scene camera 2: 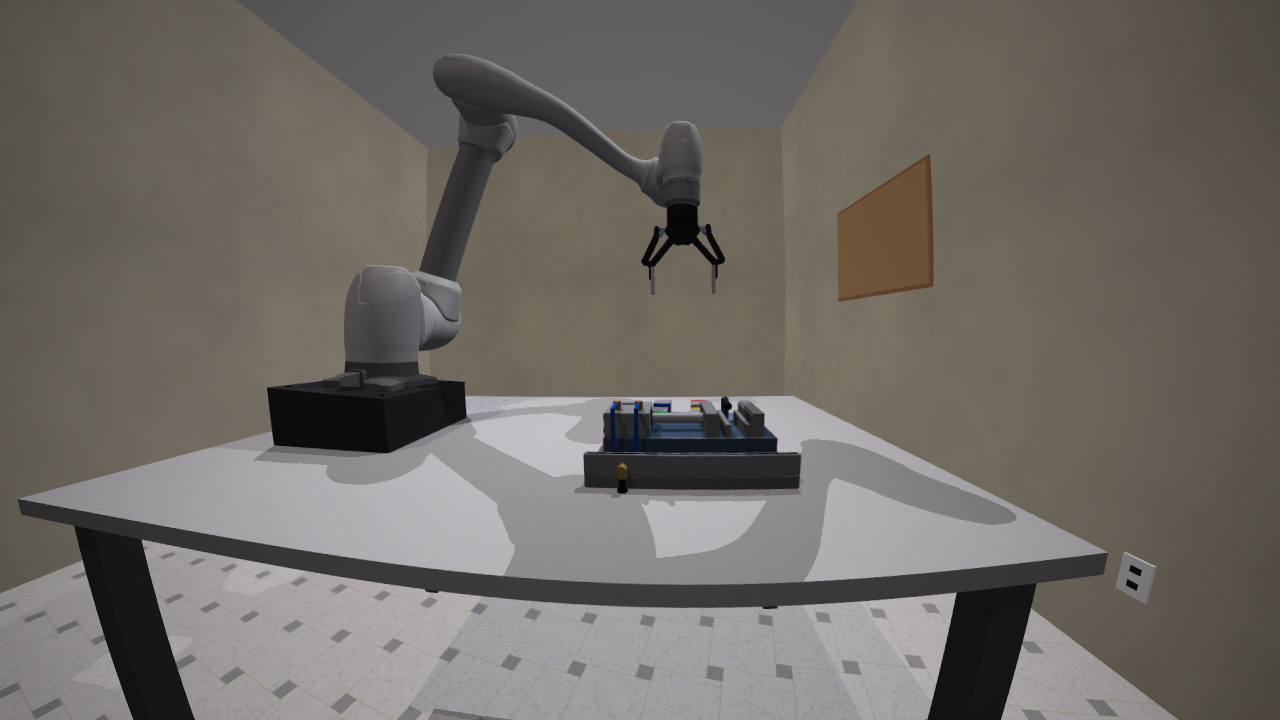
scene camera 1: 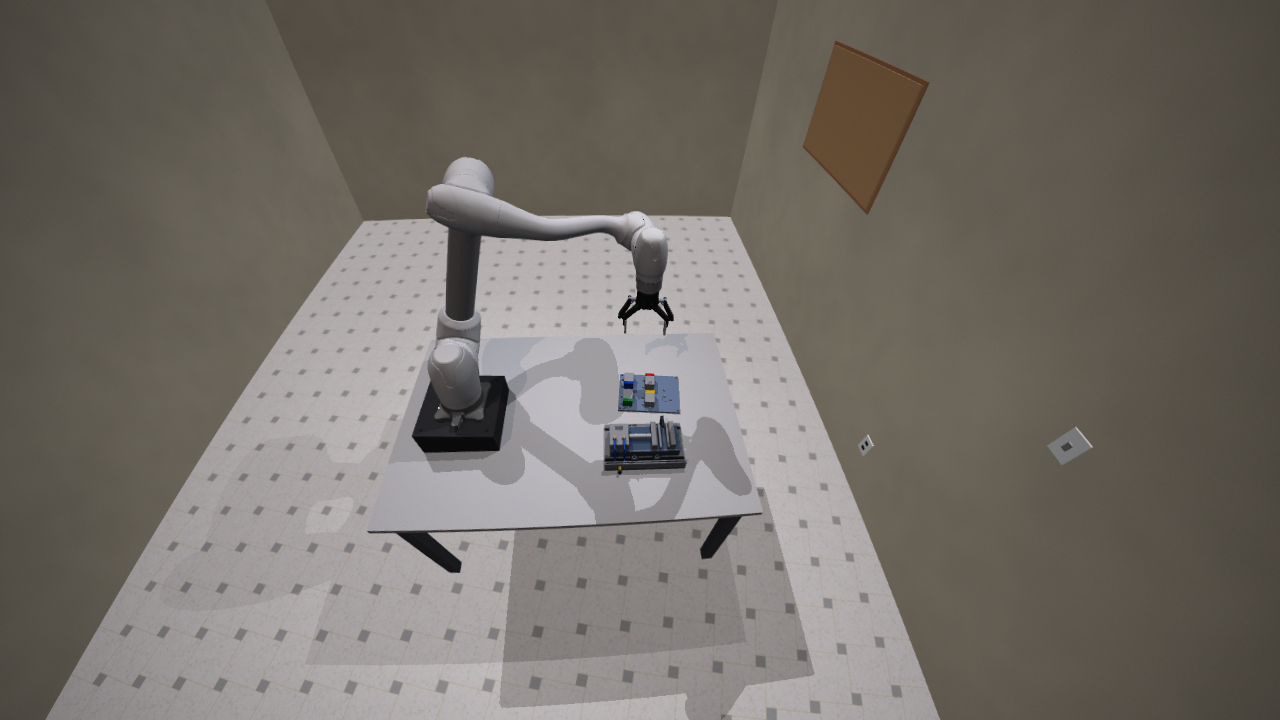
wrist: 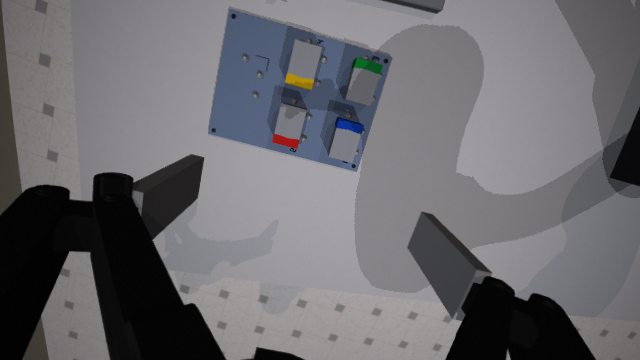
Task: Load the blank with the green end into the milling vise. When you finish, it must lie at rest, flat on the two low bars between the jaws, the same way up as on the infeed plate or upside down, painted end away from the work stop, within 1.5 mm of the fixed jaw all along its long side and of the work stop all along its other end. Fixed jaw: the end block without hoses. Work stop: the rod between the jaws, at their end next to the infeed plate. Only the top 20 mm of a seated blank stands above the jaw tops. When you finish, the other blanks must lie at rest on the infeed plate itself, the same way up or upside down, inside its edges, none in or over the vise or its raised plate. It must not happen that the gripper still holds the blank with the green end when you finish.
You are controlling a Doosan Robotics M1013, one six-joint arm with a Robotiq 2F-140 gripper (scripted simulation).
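Observation:
I see a blue infeed plate (scene camera 1: 662, 404), and the wrist view shows the plate too (wrist: 236, 115). There is a hose block (scene camera 2: 624, 419) as well. I also see a red-ended blank (wrist: 290, 121), a yellow-ended blank (wrist: 305, 57) and a blue-ended blank (wrist: 346, 135). My own gripper (scene camera 2: 683, 293) is here too; scene camera 1 shows my gripper (scene camera 1: 644, 331), and so does the wrist view, with the gripper (wrist: 311, 205).

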